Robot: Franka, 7 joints.
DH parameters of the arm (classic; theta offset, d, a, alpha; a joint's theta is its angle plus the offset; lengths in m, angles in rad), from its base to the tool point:
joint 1: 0 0.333 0 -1.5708
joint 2: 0 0 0 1.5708
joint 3: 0 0.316 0.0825 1.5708
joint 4: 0 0 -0.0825 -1.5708
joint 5: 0 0.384 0 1.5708
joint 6: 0 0 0.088 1.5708
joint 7: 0 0.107 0 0
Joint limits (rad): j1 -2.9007..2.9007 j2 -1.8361..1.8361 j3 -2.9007..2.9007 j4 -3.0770..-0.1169 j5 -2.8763..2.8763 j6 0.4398..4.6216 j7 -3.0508..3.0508
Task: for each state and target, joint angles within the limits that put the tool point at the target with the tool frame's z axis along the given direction. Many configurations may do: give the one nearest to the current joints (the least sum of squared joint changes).
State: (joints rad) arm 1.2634 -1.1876 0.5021 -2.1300 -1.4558 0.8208 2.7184
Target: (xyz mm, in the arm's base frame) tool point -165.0 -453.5 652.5 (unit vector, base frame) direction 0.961 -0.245 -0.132
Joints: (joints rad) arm 1.7366 -1.8361 0.7904 -1.8861 -1.8748 0.7103 2.7184
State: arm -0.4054 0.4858 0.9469 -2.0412 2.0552 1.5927 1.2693
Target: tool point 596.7 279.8 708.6 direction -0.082 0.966 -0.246
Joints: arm -0.1871 0.3357 0.6730 -1.2250 1.0728 1.8951 1.2693
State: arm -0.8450 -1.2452 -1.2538 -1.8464 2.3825 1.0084 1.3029
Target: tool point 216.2 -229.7 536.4 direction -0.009 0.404 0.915
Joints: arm -0.0955 -0.6006 -0.9336 -2.7388 1.9815 0.7467 1.3029
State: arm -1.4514 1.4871 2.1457 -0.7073 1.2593 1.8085 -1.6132
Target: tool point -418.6 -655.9 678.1 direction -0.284 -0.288 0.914
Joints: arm -2.4578 1.3919 2.2900 -0.6254 1.3360 2.4843 -1.6132
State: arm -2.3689 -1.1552 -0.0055 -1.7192 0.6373 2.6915 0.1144
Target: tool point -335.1 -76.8 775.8 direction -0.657 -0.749 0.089
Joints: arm -2.1964 -0.8620 -0.3187 -2.2547 0.9692 2.9781 0.1144
